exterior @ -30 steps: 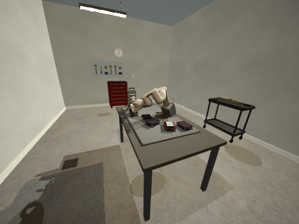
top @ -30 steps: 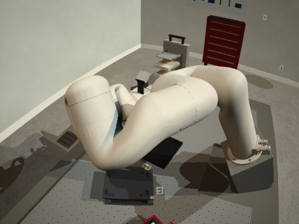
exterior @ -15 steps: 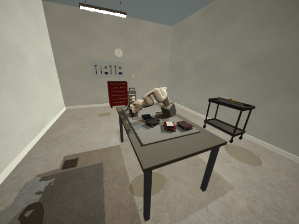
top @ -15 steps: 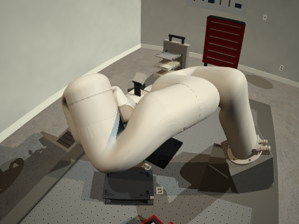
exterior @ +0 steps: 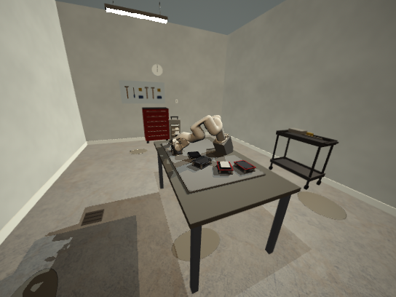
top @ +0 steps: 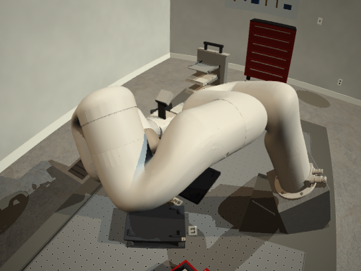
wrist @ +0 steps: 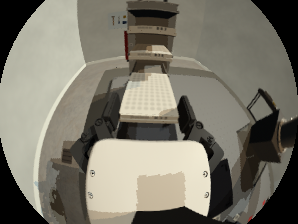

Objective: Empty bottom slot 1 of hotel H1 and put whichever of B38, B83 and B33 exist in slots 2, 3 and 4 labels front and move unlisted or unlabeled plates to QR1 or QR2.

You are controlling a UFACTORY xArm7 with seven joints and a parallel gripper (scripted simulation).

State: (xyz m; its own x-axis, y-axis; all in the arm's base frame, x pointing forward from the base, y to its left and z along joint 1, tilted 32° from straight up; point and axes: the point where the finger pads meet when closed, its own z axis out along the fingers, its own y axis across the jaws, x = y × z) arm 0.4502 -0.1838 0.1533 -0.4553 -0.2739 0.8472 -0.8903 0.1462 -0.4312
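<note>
The regrip nest RG lies 20 mm to the left of my hand and 80 mm below it. The rest, counted from my hand: plate hotel H1: 240 mm to the right, 30 mm above; black nest N6: 180 mm behind, 160 mm to the left, 130 mm below; landing nest L1: 210 mm behind, 390 mm to the left, 90 mm below.
</note>
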